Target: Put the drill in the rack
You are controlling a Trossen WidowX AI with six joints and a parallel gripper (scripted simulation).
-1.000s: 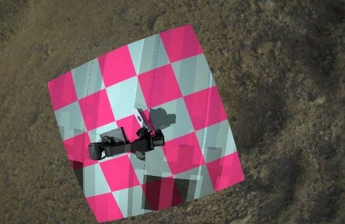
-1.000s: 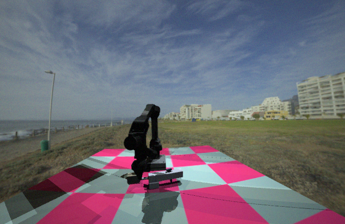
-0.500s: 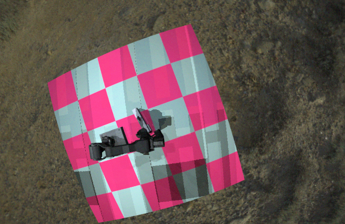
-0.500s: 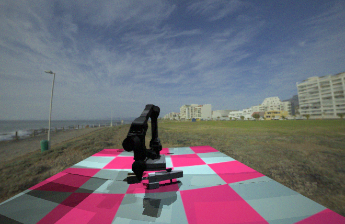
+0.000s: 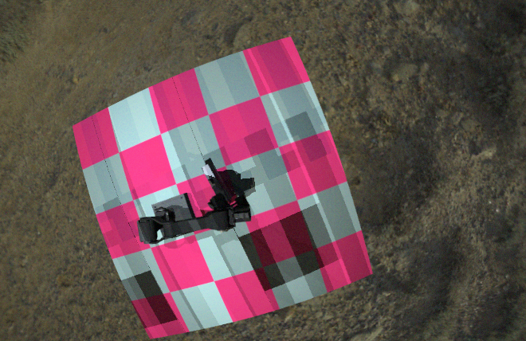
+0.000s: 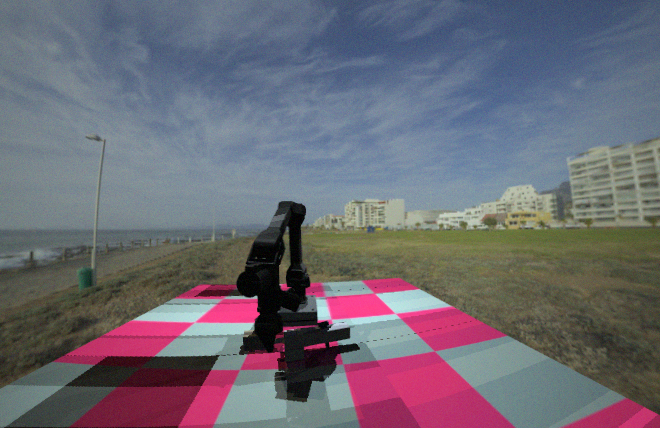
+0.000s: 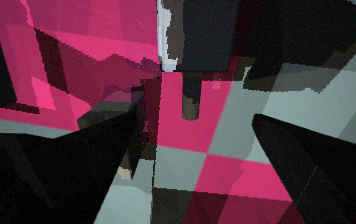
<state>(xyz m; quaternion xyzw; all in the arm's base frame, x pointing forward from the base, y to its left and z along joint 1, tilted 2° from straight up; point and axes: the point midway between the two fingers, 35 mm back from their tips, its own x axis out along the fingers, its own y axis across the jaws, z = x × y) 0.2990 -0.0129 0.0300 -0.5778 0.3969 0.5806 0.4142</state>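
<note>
Now: gripper tip 6 cm to the right of the drill and 2 cm past it.
</note>
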